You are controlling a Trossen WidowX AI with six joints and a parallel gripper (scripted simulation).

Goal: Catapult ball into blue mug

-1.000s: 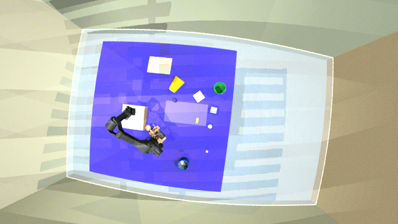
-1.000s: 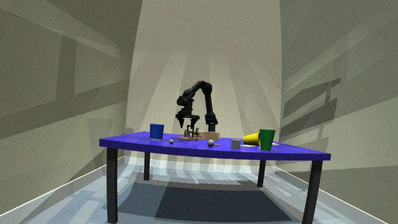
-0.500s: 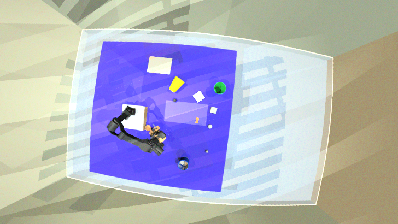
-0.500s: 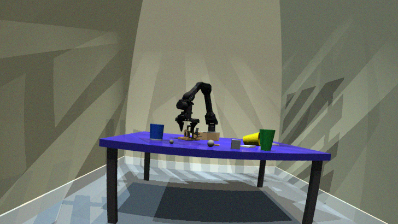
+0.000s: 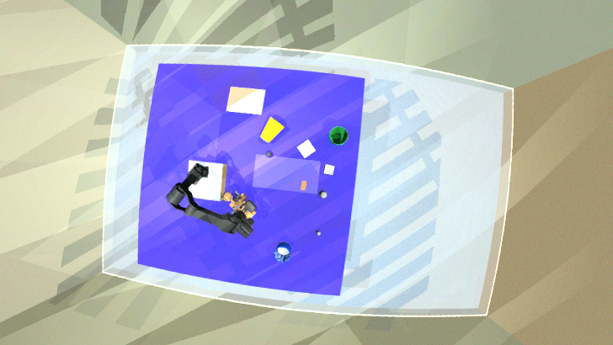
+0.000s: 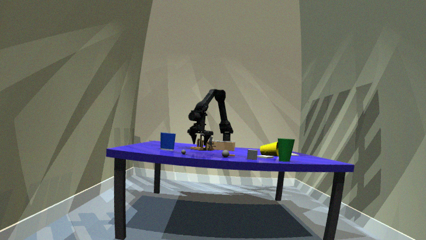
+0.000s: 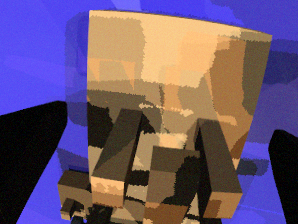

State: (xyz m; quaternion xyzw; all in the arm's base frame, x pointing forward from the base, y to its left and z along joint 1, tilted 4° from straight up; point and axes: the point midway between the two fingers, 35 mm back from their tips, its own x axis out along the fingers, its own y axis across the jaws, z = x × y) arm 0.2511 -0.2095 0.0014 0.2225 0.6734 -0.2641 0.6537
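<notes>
Now: the black ball 34 cm to the left of my gripper tip, 10 cm ahead of it and 2 cm below it. From my gripper tip the other things lie so: blue mug: 23 cm ahead, 19 cm to the right; then wooden catapult: 6 cm to the left, 5 cm behind, 2 cm above; then catapult frame: 5 cm above, 3 cm to the left, 3 cm behind.
</notes>
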